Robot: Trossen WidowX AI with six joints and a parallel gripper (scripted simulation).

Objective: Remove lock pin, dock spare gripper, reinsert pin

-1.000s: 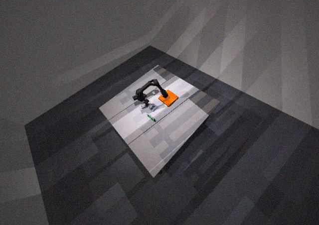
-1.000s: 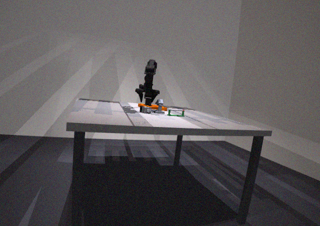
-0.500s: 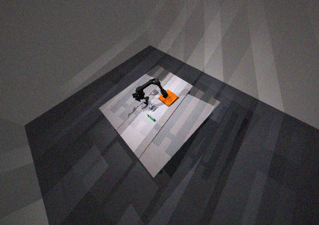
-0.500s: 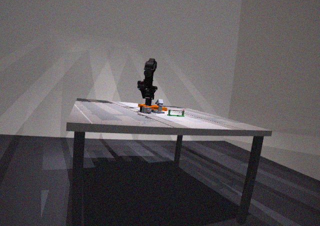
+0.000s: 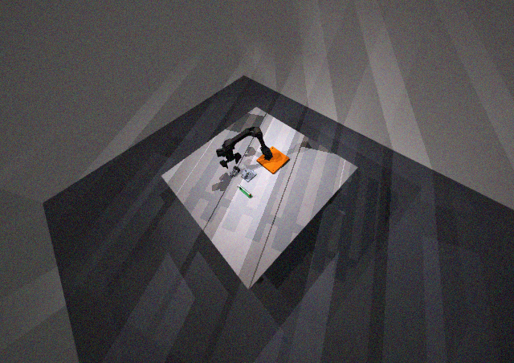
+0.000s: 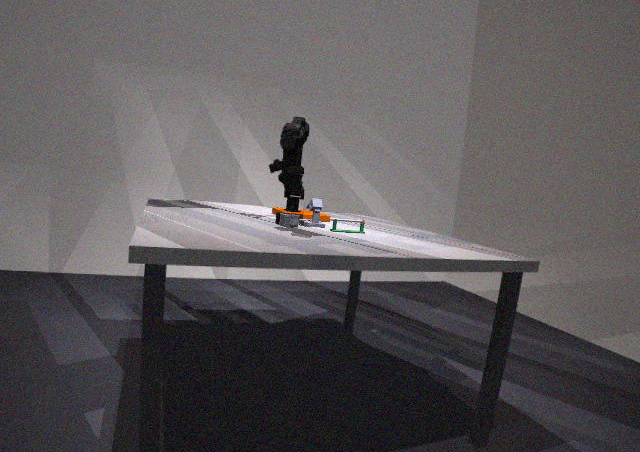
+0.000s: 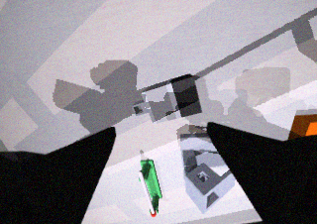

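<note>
Now: gripper tip 90 mm above the spare gripper and 10 mm short of it. From my gripper tip the other things lie so: grey mount socket (130 mm to the left, 60 mm below, 40 mm behind); green cradle (220 mm to the left, 100 mm ahead, 90 mm below).
</note>
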